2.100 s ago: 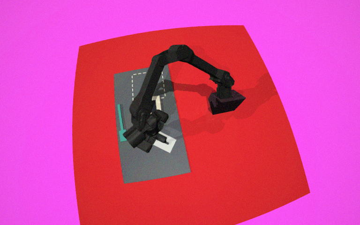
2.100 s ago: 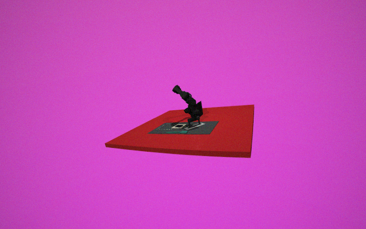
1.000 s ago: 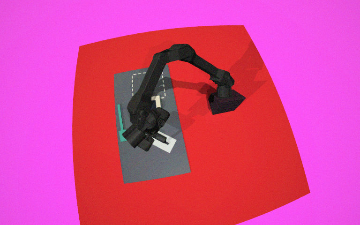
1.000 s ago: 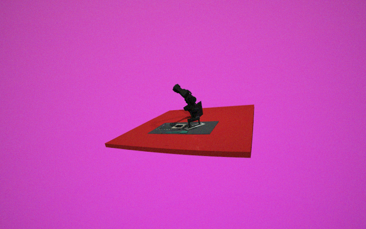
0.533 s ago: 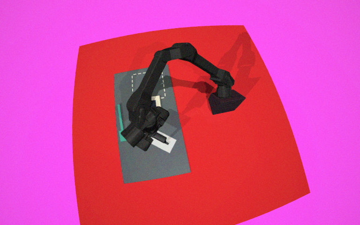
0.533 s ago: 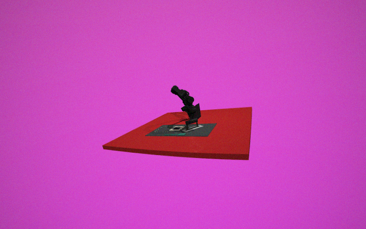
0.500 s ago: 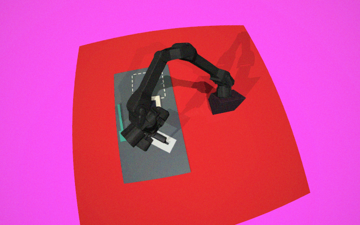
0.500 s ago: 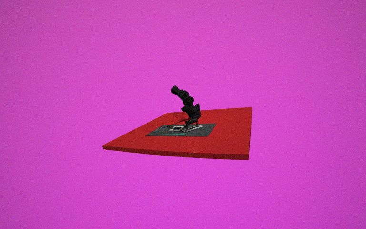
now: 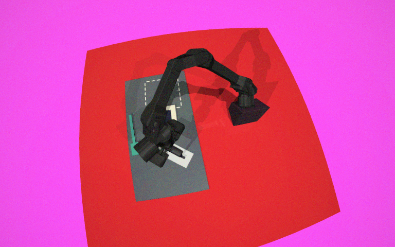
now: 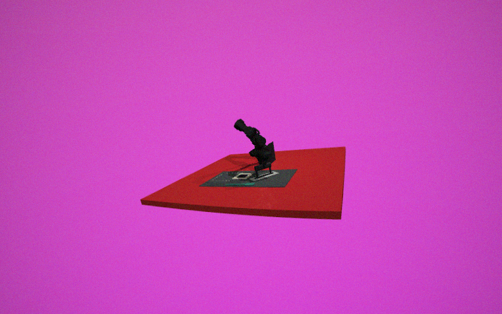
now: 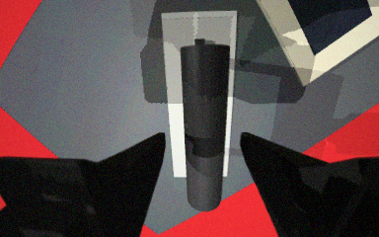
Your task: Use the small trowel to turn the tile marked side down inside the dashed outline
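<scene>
My gripper tip is now 30 mm short of the grey mat, 110 mm to the left of it and 100 mm above it. Also, from my gripper tip: teal trowel: 170 mm ahead, 80 mm to the right, 70 mm below; tile: 10 mm ahead, 170 mm to the right, 70 mm below.
</scene>
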